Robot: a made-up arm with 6 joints. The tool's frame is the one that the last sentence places.
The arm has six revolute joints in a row. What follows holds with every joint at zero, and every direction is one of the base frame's.
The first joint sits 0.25 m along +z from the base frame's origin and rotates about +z.
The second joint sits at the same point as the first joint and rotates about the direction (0, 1, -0.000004).
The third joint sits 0.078 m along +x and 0.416 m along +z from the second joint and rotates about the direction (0, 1, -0.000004).
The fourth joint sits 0.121 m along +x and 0.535 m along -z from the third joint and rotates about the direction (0, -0.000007, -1).
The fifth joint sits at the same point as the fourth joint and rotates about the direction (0, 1, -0.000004).
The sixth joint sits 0.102 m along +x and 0.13 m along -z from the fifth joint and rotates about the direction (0, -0.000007, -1).
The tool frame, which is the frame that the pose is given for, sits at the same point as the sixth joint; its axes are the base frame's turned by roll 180, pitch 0 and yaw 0 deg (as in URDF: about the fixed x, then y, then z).
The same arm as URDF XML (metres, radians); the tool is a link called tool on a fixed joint. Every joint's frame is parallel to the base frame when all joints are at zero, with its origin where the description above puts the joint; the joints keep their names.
<robot name="arm">
  <joint name="tool_joint" type="fixed">
    <parent link="link6"/>
    <child link="tool"/>
    <origin xyz="0.0000 0.0000 0.0000" rpy="3.1416 0.0000 0.0000"/>
  </joint>
  <joint name="joint 6" type="continuous">
    <parent link="link5"/>
    <child link="link6"/>
    <origin xyz="0.1020 0.0000 -0.1300" rpy="0.0000 0.0000 0.0000"/>
    <axis xyz="0 0 -1"/>
  </joint>
  <joint name="joint 5" type="continuous">
    <parent link="link4"/>
    <child link="link5"/>
    <origin xyz="0.0000 0.0000 0.0000" rpy="0.0000 0.0000 0.0000"/>
    <axis xyz="0 1 0"/>
  </joint>
  <joint name="joint 4" type="continuous">
    <parent link="link3"/>
    <child link="link4"/>
    <origin xyz="0.1210 0.0000 -0.5350" rpy="0.0000 0.0000 0.0000"/>
    <axis xyz="0 0 -1"/>
  </joint>
  <joint name="joint 3" type="continuous">
    <parent link="link2"/>
    <child link="link3"/>
    <origin xyz="0.0780 0.0000 0.4160" rpy="0.0000 0.0000 0.0000"/>
    <axis xyz="0 1 0"/>
  </joint>
  <joint name="joint 2" type="continuous">
    <parent link="link1"/>
    <child link="link2"/>
    <origin xyz="0.0000 0.0000 0.0000" rpy="0.0000 0.0000 0.0000"/>
    <axis xyz="0 1 0"/>
  </joint>
  <joint name="joint 1" type="continuous">
    <parent link="base"/>
    <child link="link1"/>
    <origin xyz="0.0000 0.0000 0.2500" rpy="0.0000 0.0000 0.0000"/>
    <axis xyz="0 0 1"/>
  </joint>
  <link name="base"/>
  <link name="link1"/>
  <link name="link2"/>
  <link name="link3"/>
  <link name="link4"/>
  <link name="link5"/>
  <link name="link6"/>
  <link name="tool"/>
</robot>

